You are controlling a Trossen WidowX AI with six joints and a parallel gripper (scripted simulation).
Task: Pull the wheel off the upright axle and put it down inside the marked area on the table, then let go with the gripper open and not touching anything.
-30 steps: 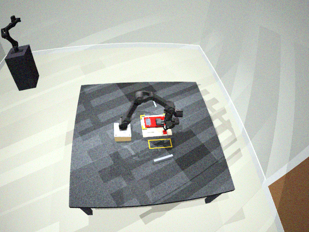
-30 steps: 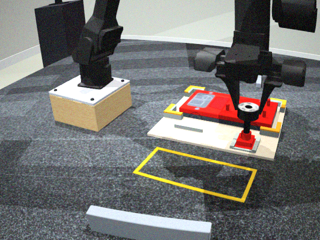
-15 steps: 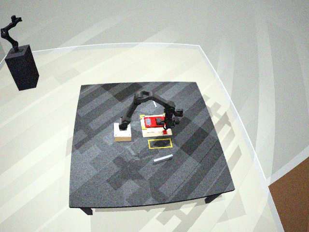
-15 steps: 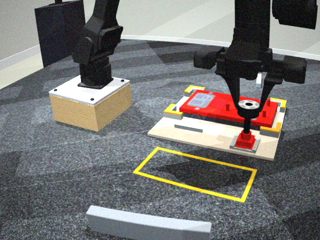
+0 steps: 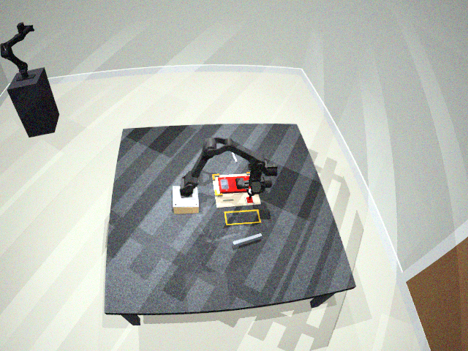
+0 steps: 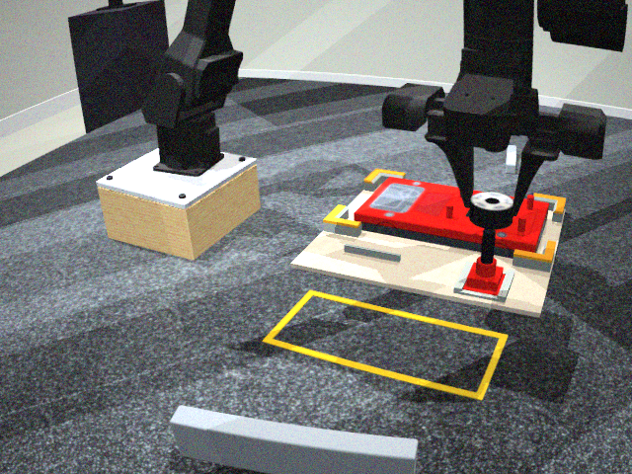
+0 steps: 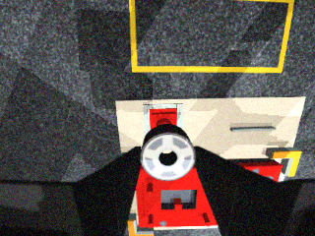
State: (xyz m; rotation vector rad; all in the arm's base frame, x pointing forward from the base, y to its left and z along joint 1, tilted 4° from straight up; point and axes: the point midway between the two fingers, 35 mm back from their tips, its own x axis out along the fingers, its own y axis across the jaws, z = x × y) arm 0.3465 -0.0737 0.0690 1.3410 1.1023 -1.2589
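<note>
My gripper tip is now 5 cm above the upright axle. Also, from my gripper tip: black wheel (right at my gripper tip); small grey block (33 cm to the left, 7 cm below); grey bar (9 cm behind, 25 cm to the right, 6 cm below).
</note>
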